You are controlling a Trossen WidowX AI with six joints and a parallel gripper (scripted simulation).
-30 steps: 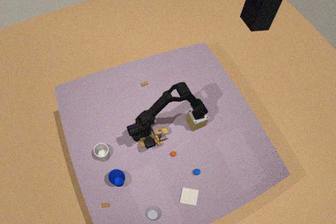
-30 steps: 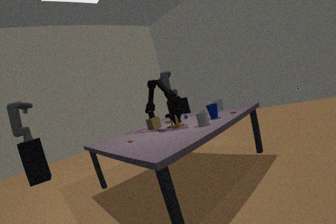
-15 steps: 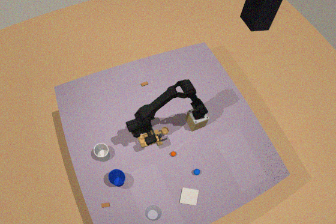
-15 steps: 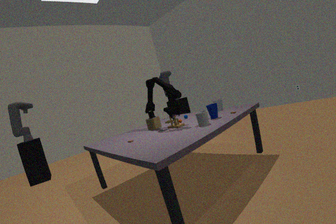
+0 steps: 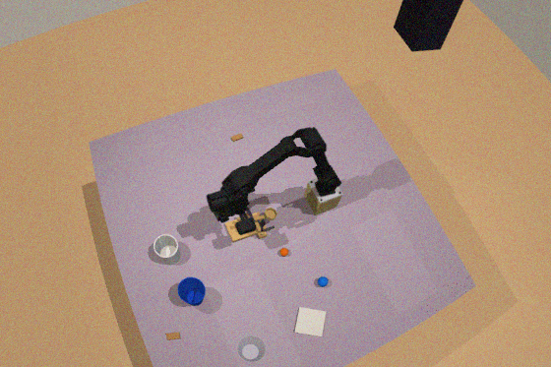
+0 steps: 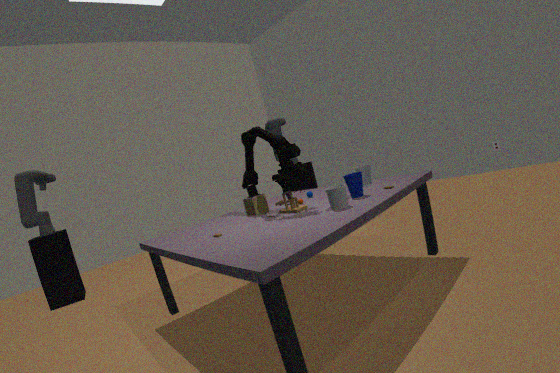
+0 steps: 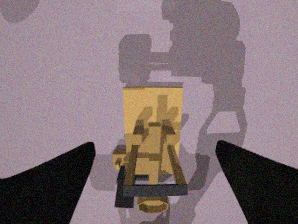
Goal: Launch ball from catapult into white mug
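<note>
The orange ball is 150 mm behind my gripper tip, 130 mm to the left of it and 100 mm below it. Also, from my gripper tip: blue cup: 220 mm ahead, 220 mm to the left, 90 mm below; white mug: 280 mm ahead, 40 mm to the left, 90 mm below; wooden catapult: 80 mm behind, 10 mm to the left, 60 mm below.
</note>
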